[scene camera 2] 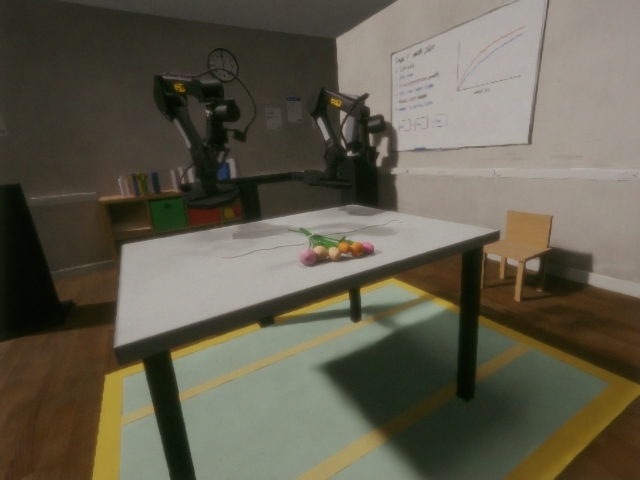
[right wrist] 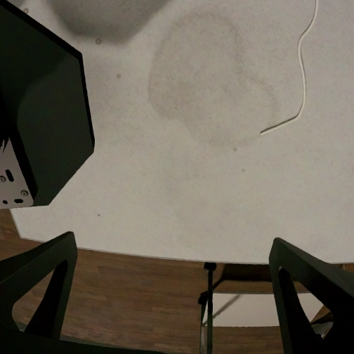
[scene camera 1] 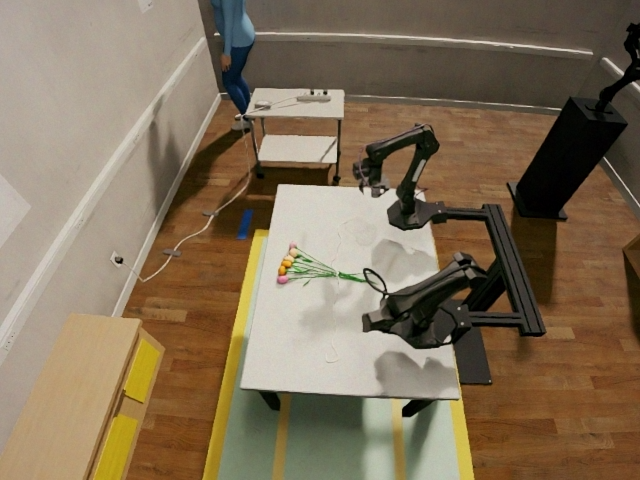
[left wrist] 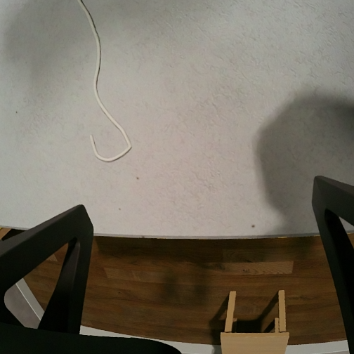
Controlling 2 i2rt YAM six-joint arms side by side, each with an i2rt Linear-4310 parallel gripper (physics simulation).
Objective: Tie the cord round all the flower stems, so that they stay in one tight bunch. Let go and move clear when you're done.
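Where they show: left gripper, fingertip midpoint: point(scene camera 2: 364, 170); right gripper, fingertip midpoint: point(scene camera 2: 215, 168); left arm's base, link origin: point(scene camera 2: 330, 178) point(scene camera 1: 423, 320); right arm's base, link origin: point(scene camera 2: 211, 193) point(scene camera 1: 409, 211).
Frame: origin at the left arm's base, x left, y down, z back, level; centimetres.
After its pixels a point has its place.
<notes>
The flowers point(scene camera 1: 286, 264) point(scene camera 2: 334, 253), with pink, cream and orange heads, lie flat, their green stems point(scene camera 1: 356, 277) @(x -30.1, y 17.6, z -23.7 cm) point(scene camera 2: 323, 240) gathered where the white cord point(scene camera 1: 334, 330) @(x -2.3, y 18.0, z -34.3 cm) point(scene camera 2: 225, 256) @(x -65.0, y 18.3, z -30.1 cm) point(left wrist: 98, 65) point(right wrist: 302, 65) crosses them. A small white knot-like lump sits at that crossing. The cord's two tails run out to opposite sides and lie loose on the table. My left gripper point(scene camera 1: 366, 322) @(x 5.7, y -3.7, z -20.2 cm) point(left wrist: 198, 204) is open and empty, raised above the table, apart from cord and flowers. My right gripper point(scene camera 1: 375, 192) @(x -59.9, y -10.6, z -16.5 cm) point(right wrist: 173, 247) is open and empty, raised above the table's far side, apart from both.
The white table point(scene camera 1: 279, 361) @(x 11.4, y 18.5, z -58.2 cm) point(scene camera 2: 170, 299) @(x -85.4, y 18.4, z -53.0 cm) carries the flowers. A white trolley point(scene camera 1: 325, 110) with a power strip point(scene camera 1: 314, 97) stands beyond its far edge, near a person point(scene camera 1: 235, 31). A wooden chair point(scene camera 2: 528, 227) stands at the right in scene camera 2.
</notes>
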